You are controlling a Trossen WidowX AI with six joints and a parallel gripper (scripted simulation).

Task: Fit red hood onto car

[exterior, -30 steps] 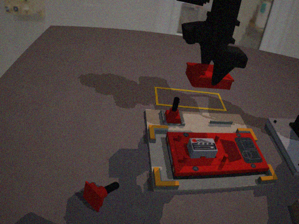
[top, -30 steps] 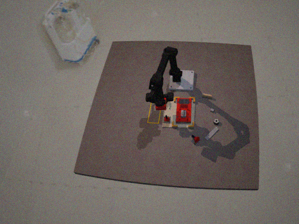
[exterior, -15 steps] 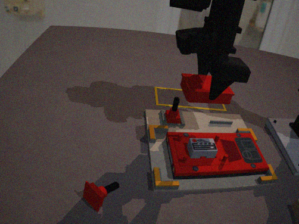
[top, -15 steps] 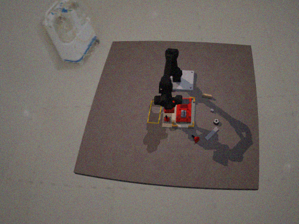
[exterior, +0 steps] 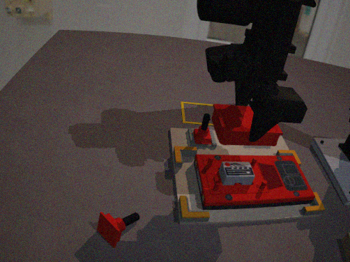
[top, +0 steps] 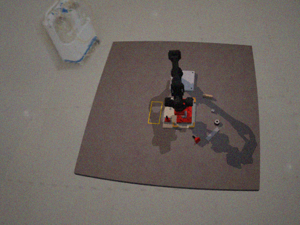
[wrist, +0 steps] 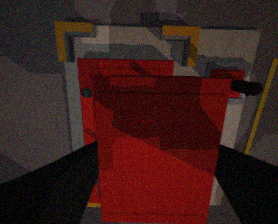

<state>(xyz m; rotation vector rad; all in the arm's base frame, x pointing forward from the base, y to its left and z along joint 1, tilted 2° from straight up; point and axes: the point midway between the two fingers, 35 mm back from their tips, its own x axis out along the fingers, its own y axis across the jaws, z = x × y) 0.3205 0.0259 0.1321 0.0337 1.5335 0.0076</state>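
My gripper tip is 30 mm to the right of the grey engine block and 80 mm above it. Round my gripper tip: red hood: 10 mm above; then jig: 20 mm behind, 10 mm to the left, 90 mm below; then wooden block: 160 mm behind, 210 mm to the left, 90 mm below.
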